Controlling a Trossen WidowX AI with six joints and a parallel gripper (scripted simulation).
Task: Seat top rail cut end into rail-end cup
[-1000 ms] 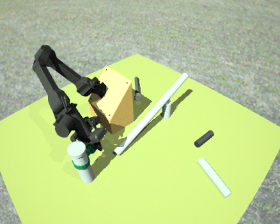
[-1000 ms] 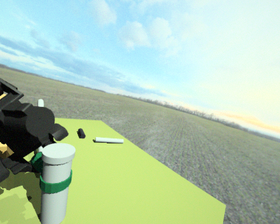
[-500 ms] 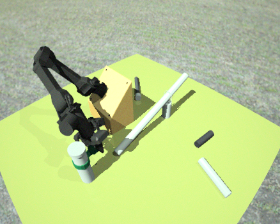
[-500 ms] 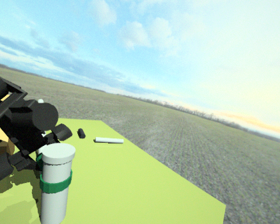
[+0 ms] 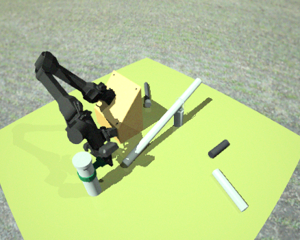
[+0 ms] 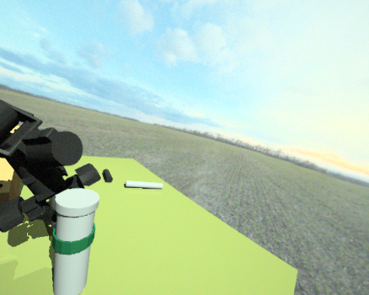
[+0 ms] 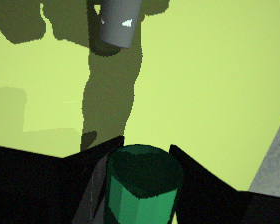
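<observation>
Now: gripper tip 10 mm past the green rail-end cup, 30 mm to the left of it and 30 mm below it. Also, from my gripper tip: white tube: 340 mm ahead, 330 mm to the left, 80 mm below; then short dark cylinder: 160 mm ahead, 460 mm to the left, 80 mm below; then short post: 100 mm behind, 430 mm to the left, 10 mm above.
</observation>
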